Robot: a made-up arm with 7 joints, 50 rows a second.
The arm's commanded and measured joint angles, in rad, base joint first. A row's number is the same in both.
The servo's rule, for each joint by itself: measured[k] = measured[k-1] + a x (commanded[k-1-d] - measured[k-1]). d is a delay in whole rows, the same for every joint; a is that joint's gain. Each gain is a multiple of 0.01, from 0.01 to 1. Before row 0 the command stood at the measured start. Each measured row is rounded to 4 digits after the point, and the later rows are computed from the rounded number. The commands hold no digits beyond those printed.
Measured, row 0:
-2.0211, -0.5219, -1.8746, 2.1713, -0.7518, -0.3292, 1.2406
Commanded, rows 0 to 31:
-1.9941, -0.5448, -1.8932, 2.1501, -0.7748, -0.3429, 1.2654
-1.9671, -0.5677, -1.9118, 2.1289, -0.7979, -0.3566, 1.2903
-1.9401, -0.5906, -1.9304, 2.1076, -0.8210, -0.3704, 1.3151
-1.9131, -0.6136, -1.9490, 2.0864, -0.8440, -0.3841, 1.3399
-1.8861, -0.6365, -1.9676, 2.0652, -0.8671, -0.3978, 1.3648
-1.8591, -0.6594, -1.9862, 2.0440, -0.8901, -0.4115, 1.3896
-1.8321, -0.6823, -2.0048, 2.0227, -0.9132, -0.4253, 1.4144
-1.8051, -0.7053, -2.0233, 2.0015, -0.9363, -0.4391, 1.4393
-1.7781, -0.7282, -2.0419, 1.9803, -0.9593, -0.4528, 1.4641
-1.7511, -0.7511, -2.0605, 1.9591, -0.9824, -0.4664, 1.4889
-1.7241, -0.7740, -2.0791, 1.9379, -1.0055, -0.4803, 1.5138
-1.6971, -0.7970, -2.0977, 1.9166, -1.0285, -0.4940, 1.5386
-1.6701, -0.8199, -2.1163, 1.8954, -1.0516, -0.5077, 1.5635
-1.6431, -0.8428, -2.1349, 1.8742, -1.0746, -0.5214, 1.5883
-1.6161, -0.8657, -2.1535, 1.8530, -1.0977, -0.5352, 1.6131
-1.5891, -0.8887, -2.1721, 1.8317, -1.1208, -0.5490, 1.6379
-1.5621, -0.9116, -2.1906, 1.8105, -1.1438, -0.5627, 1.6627
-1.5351, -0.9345, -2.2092, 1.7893, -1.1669, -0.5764, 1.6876
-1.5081, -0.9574, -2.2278, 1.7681, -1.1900, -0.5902, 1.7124
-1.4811, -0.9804, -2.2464, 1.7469, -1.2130, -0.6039, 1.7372
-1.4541, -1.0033, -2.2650, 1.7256, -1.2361, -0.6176, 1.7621
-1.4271, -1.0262, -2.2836, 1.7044, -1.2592, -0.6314, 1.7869
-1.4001, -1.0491, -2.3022, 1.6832, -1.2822, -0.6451, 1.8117
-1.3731, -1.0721, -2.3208, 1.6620, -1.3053, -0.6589, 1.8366
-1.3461, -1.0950, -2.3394, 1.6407, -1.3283, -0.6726, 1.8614
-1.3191, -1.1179, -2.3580, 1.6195, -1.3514, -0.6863, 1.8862
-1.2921, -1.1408, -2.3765, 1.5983, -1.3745, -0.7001, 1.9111
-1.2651, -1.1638, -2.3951, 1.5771, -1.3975, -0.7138, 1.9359
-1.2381, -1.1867, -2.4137, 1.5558, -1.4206, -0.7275, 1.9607
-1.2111, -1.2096, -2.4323, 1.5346, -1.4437, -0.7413, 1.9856
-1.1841, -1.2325, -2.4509, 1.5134, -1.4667, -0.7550, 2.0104
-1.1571, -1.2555, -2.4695, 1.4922, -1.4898, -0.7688, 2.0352
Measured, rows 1 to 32:
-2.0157, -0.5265, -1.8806, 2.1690, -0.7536, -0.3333, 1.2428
-2.0060, -0.5347, -1.8906, 2.1646, -0.7571, -0.3403, 1.2471
-1.9928, -0.5459, -1.9033, 2.1583, -0.7622, -0.3493, 1.2532
-1.9769, -0.5594, -1.9179, 2.1504, -0.7687, -0.3597, 1.2610
-1.9587, -0.5748, -1.9338, 2.1410, -0.7766, -0.3711, 1.2703
-1.9388, -0.5917, -1.9506, 2.1303, -0.7857, -0.3832, 1.2810
-1.9175, -0.6098, -1.9679, 2.1185, -0.7959, -0.3958, 1.2930
-1.8950, -0.6289, -1.9856, 2.1056, -0.8071, -0.4088, 1.3062
-1.8716, -0.6488, -2.0036, 2.0918, -0.8193, -0.4220, 1.3204
-1.8475, -0.6693, -2.0218, 2.0772, -0.8323, -0.4353, 1.3356
-1.8228, -0.6902, -2.0401, 2.0619, -0.8462, -0.4488, 1.3516
-1.7977, -0.7116, -2.0585, 2.0459, -0.8608, -0.4624, 1.3684
-1.7722, -0.7333, -2.0770, 2.0293, -0.8761, -0.4760, 1.3860
-1.7464, -0.7552, -2.0955, 2.0122, -0.8920, -0.4896, 1.4042
-1.7203, -0.7773, -2.1141, 1.9947, -0.9085, -0.5033, 1.4230
-1.6941, -0.7996, -2.1327, 1.9768, -0.9255, -0.5170, 1.4423
-1.6677, -0.8220, -2.1512, 1.9585, -0.9430, -0.5307, 1.4621
-1.6412, -0.8445, -2.1698, 1.9399, -0.9609, -0.5444, 1.4824
-1.6146, -0.8671, -2.1884, 1.9210, -0.9792, -0.5581, 1.5031
-1.5879, -0.8898, -2.2070, 1.9018, -0.9979, -0.5718, 1.5242
-1.5611, -0.9125, -2.2256, 1.8824, -1.0170, -0.5855, 1.5456
-1.5343, -0.9352, -2.2442, 1.8628, -1.0364, -0.5993, 1.5673
-1.5075, -0.9580, -2.2628, 1.8430, -1.0561, -0.6130, 1.5893
-1.4806, -0.9808, -2.2814, 1.8231, -1.0760, -0.6268, 1.6116
-1.4537, -1.0036, -2.3000, 1.8030, -1.0962, -0.6405, 1.6341
-1.4268, -1.0265, -2.3186, 1.7828, -1.1166, -0.6542, 1.6568
-1.3999, -1.0494, -2.3371, 1.7625, -1.1372, -0.6680, 1.6797
-1.3729, -1.0723, -2.3557, 1.7421, -1.1580, -0.6817, 1.7028
-1.3459, -1.0952, -2.3743, 1.7216, -1.1790, -0.6954, 1.7260
-1.3189, -1.1181, -2.3929, 1.7010, -1.2002, -0.7092, 1.7494
-1.2919, -1.1410, -2.4115, 1.6804, -1.2215, -0.7229, 1.7729
-1.2649, -1.1639, -2.4301, 1.6597, -1.2430, -0.7367, 1.7965
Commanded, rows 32 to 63:
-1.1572, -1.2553, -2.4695, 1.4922, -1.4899, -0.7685, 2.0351
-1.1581, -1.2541, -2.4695, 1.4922, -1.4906, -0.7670, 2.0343
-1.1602, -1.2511, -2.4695, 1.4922, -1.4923, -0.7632, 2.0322
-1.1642, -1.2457, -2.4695, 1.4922, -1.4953, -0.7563, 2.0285
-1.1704, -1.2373, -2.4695, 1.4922, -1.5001, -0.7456, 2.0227
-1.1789, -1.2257, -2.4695, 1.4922, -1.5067, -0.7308, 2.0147
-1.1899, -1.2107, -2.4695, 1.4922, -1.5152, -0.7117, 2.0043
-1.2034, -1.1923, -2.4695, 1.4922, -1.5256, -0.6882, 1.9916
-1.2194, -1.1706, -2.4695, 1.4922, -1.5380, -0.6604, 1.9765
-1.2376, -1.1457, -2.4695, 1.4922, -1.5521, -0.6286, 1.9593
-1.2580, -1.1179, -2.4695, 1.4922, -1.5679, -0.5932, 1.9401
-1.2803, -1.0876, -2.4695, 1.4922, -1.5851, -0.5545, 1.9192
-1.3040, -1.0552, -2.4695, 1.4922, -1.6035, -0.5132, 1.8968
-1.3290, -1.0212, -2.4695, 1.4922, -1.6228, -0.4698, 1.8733
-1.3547, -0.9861, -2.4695, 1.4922, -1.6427, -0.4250, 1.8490
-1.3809, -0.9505, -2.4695, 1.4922, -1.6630, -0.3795, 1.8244
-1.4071, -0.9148, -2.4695, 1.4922, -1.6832, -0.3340, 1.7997
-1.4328, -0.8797, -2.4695, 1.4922, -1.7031, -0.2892, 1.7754
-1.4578, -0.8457, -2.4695, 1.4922, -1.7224, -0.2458, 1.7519
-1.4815, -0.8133, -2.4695, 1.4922, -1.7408, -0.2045, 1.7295
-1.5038, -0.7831, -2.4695, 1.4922, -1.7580, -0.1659, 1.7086
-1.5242, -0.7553, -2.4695, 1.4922, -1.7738, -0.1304, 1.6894
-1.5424, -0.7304, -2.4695, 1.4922, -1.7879, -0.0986, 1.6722
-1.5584, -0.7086, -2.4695, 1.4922, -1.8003, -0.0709, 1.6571
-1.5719, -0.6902, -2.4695, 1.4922, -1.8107, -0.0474, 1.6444
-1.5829, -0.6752, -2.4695, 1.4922, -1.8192, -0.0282, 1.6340
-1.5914, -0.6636, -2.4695, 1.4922, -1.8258, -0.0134, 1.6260
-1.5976, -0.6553, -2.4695, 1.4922, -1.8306, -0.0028, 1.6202
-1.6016, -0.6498, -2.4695, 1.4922, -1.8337, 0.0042, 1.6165
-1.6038, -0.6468, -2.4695, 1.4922, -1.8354, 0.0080, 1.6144
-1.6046, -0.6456, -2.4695, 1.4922, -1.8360, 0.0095, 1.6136
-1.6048, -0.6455, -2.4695, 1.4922, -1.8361, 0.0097, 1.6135
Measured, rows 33 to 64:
-1.2434, -1.1822, -2.4427, 1.6413, -1.2628, -0.7462, 1.8180
-1.2263, -1.1966, -2.4513, 1.6249, -1.2810, -0.7524, 1.8375
-1.2131, -1.2075, -2.4571, 1.6103, -1.2979, -0.7556, 1.8550
-1.2033, -1.2151, -2.4611, 1.5973, -1.3137, -0.7558, 1.8706
-1.1967, -1.2195, -2.4638, 1.5857, -1.3286, -0.7527, 1.8843
-1.1931, -1.2207, -2.4656, 1.5754, -1.3428, -0.7461, 1.8960
-1.1925, -1.2187, -2.4668, 1.5662, -1.3566, -0.7358, 1.9057
-1.1947, -1.2134, -2.4677, 1.5581, -1.3701, -0.7215, 1.9134
-1.1996, -1.2048, -2.4683, 1.5509, -1.3835, -0.7032, 1.9191
-1.2072, -1.1930, -2.4687, 1.5444, -1.3970, -0.6808, 1.9227
-1.2174, -1.1780, -2.4690, 1.5387, -1.4107, -0.6545, 1.9243
-1.2300, -1.1599, -2.4692, 1.5336, -1.4247, -0.6245, 1.9238
-1.2448, -1.1390, -2.4693, 1.5290, -1.4390, -0.5911, 1.9214
-1.2616, -1.1154, -2.4694, 1.5250, -1.4537, -0.5547, 1.9171
-1.2802, -1.0895, -2.4694, 1.5214, -1.4688, -0.5158, 1.9110
-1.3003, -1.0617, -2.4694, 1.5182, -1.4843, -0.4749, 1.9032
-1.3217, -1.0323, -2.4694, 1.5153, -1.5002, -0.4326, 1.8939
-1.3439, -1.0018, -2.4694, 1.5128, -1.5164, -0.3896, 1.8832
-1.3667, -0.9706, -2.4694, 1.5105, -1.5329, -0.3465, 1.8714
-1.3897, -0.9391, -2.4694, 1.5085, -1.5495, -0.3039, 1.8586
-1.4125, -0.9079, -2.4694, 1.5067, -1.5662, -0.2625, 1.8451
-1.4348, -0.8774, -2.4694, 1.5051, -1.5828, -0.2229, 1.8311
-1.4563, -0.8480, -2.4694, 1.5037, -1.5992, -0.1856, 1.8168
-1.4767, -0.8201, -2.4694, 1.5024, -1.6153, -0.1512, 1.8024
-1.4957, -0.7941, -2.4694, 1.5013, -1.6309, -0.1201, 1.7882
-1.5131, -0.7703, -2.4694, 1.5003, -1.6460, -0.0925, 1.7743
-1.5288, -0.7490, -2.4694, 1.4994, -1.6604, -0.0688, 1.7610
-1.5426, -0.7303, -2.4694, 1.4986, -1.6740, -0.0490, 1.7483
-1.5544, -0.7142, -2.4694, 1.4979, -1.6868, -0.0330, 1.7364
-1.5643, -0.7007, -2.4694, 1.4973, -1.6987, -0.0207, 1.7254
-1.5724, -0.6897, -2.4694, 1.4967, -1.7097, -0.0116, 1.7153
-1.5789, -0.6809, -2.4694, 1.4962, -1.7198, -0.0052, 1.7061

